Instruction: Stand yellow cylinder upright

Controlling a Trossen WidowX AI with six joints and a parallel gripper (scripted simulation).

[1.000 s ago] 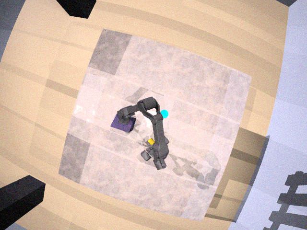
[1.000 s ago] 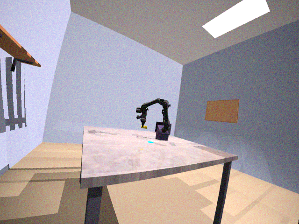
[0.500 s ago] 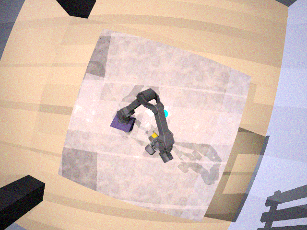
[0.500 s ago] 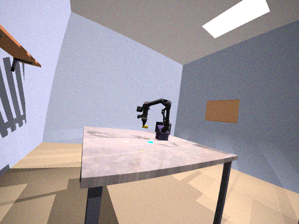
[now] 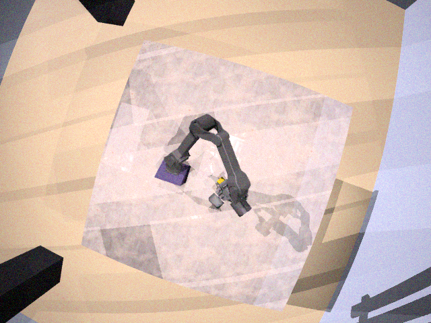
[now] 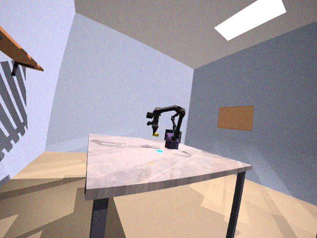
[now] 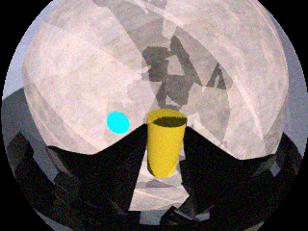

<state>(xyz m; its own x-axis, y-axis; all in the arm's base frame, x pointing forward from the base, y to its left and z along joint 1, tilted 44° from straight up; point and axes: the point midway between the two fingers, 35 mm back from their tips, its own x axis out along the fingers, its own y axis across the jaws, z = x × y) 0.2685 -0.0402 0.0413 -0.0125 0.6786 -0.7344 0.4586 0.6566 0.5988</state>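
The cyan circle lies 14 cm below my gripper tip, 13 cm to the left of it and 2 cm behind it. Round my gripper tip: yellow cylinder (2 cm behind, 1 cm to the left).
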